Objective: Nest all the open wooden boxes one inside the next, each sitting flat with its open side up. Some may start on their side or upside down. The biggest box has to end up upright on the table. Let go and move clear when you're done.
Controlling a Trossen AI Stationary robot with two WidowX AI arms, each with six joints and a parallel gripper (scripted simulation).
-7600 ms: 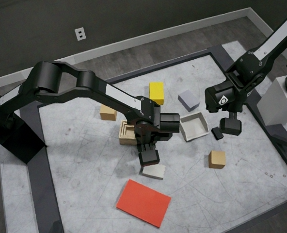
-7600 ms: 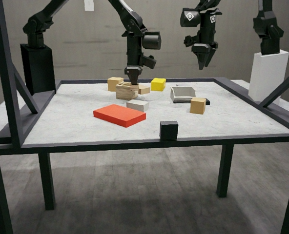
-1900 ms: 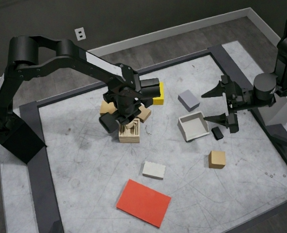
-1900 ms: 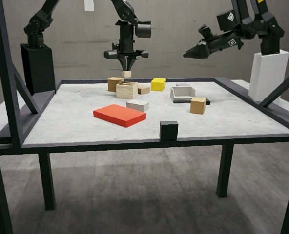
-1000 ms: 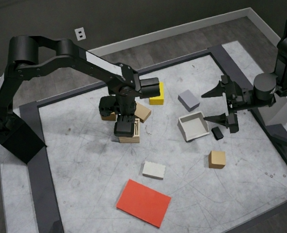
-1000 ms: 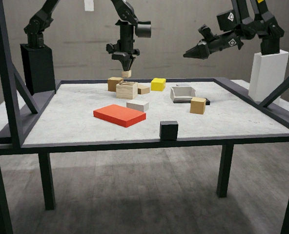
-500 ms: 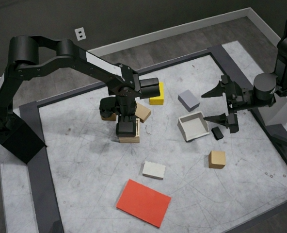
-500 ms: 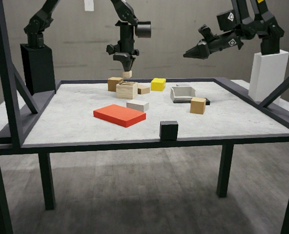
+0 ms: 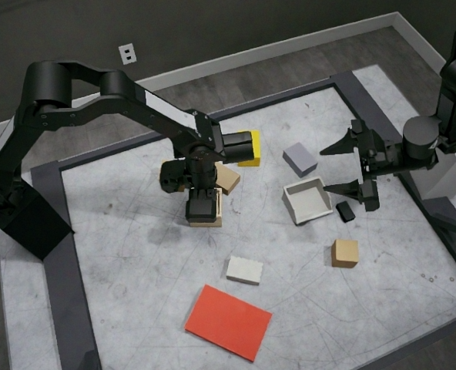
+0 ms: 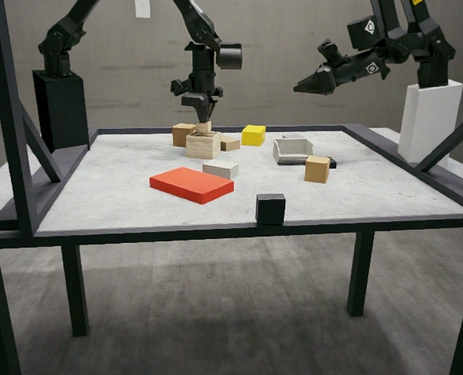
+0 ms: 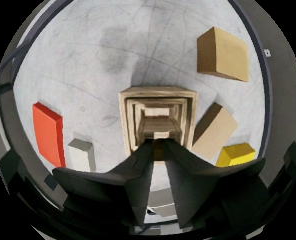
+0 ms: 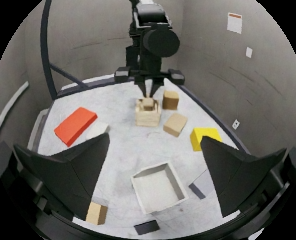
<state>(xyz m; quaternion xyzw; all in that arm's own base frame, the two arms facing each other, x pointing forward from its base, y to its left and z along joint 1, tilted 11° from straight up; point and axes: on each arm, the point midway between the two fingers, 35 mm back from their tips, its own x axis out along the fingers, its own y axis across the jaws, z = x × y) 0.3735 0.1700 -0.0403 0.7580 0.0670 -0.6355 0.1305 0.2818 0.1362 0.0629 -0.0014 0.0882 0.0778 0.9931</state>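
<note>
Right now my left hand is 90 mm short of the tan block, 50 mm to the left of it and 100 mm above it. Also, from my left hand: red slab (270 mm behind, 10 mm to the right, 100 mm below); then white block (160 mm behind, 70 mm to the right, 100 mm below); then white tray (20 mm behind, 250 mm to the right, 90 mm below).
</note>
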